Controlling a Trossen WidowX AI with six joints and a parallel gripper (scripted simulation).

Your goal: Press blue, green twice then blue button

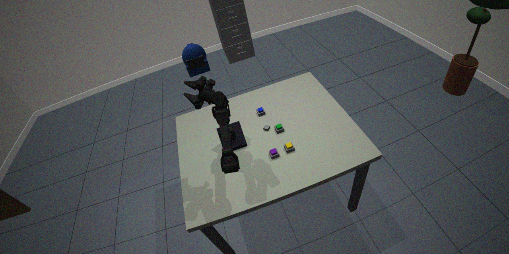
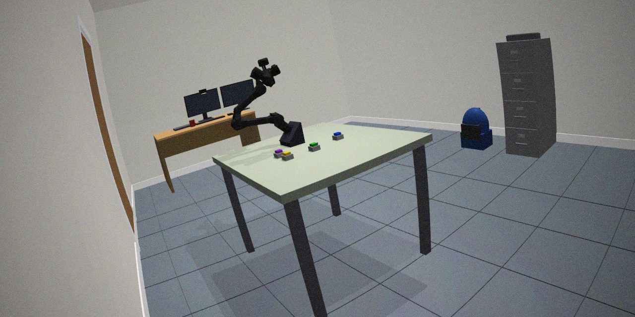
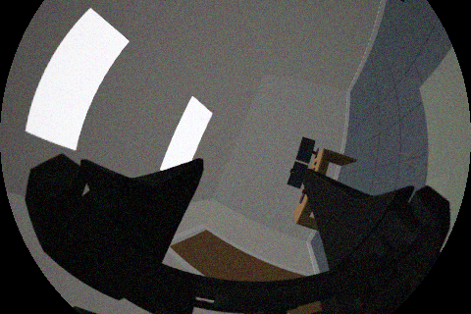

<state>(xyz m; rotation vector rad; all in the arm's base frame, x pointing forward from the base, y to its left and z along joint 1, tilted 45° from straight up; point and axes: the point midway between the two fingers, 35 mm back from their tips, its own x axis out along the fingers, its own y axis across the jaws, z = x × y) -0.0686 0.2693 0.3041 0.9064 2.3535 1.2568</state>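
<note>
My gripper tip is 47 cm above the blue button, 38 cm short of it and 17 cm to the right of it. Also, from my gripper tip: green button 47 cm below, 43 cm ahead, 3 cm to the right; purple button 47 cm below, 32 cm ahead, 19 cm to the right; grey block 49 cm below, 36 cm ahead, 2 cm to the left.
</note>
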